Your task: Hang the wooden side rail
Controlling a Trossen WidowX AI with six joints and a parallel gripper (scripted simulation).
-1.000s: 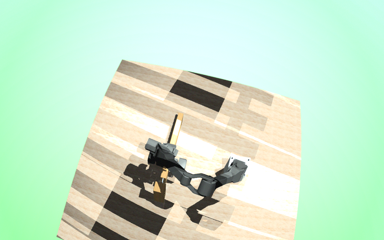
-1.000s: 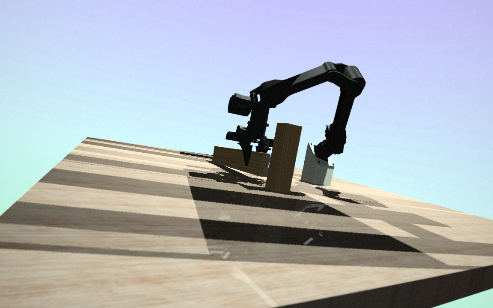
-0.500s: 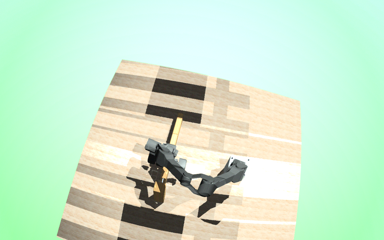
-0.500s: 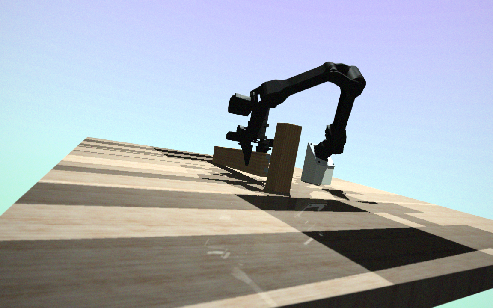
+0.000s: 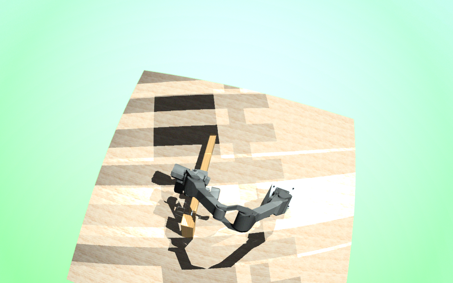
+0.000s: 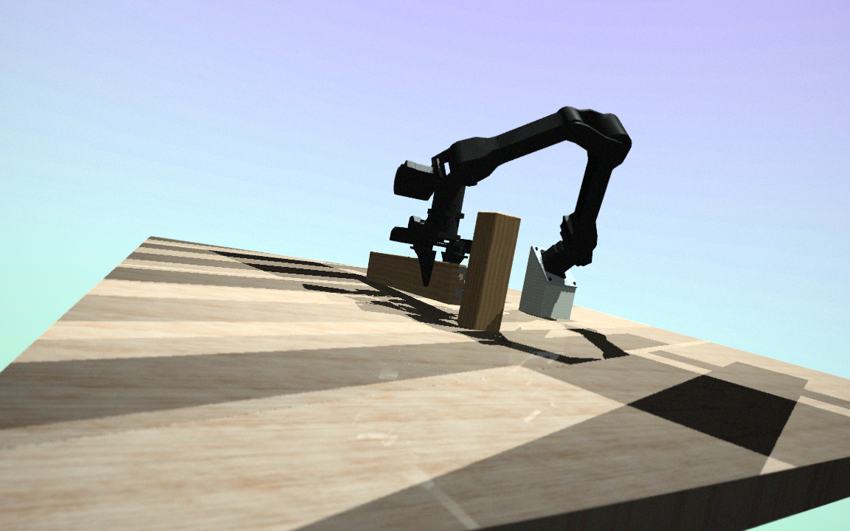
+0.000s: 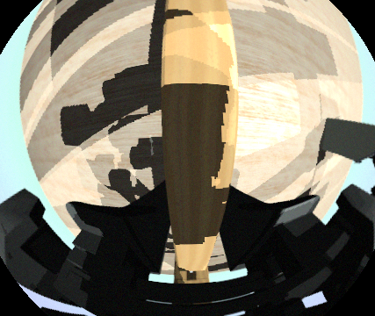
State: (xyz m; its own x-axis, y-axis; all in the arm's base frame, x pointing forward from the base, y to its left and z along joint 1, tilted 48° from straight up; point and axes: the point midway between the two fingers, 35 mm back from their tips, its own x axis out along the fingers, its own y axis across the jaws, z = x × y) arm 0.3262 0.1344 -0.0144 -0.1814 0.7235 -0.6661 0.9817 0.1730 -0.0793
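Now: gripper tip 160 mm to the right of the upright headboard post, 40 mm below it and 10 mm past it.
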